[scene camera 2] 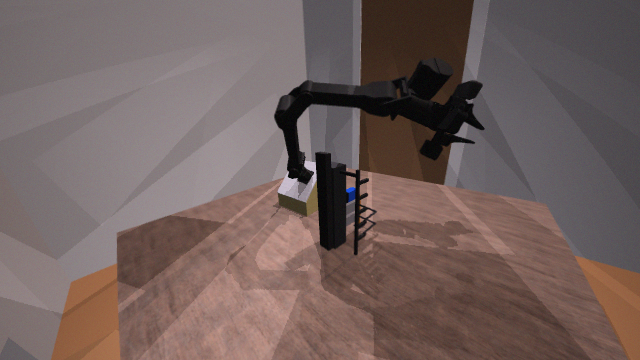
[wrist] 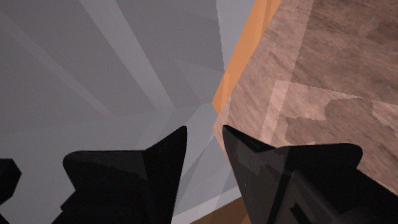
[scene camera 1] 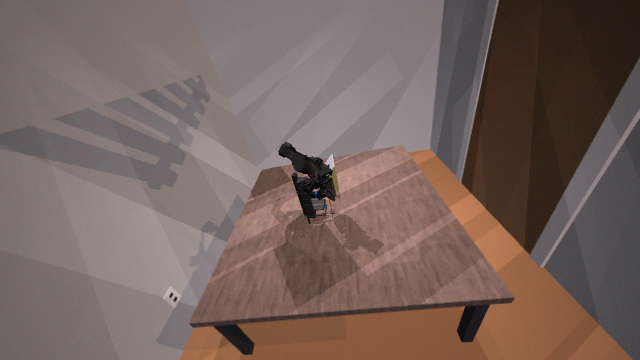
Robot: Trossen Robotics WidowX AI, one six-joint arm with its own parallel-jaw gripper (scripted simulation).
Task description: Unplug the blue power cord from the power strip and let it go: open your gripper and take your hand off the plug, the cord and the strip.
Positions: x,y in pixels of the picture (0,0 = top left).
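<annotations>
My gripper appears in the wrist view, in scene camera 1 and in scene camera 2 (pixel 478 136). On my gripper (scene camera 1: pixel 329 191) and (wrist: pixel 167 137) are the same spot.
</annotations>
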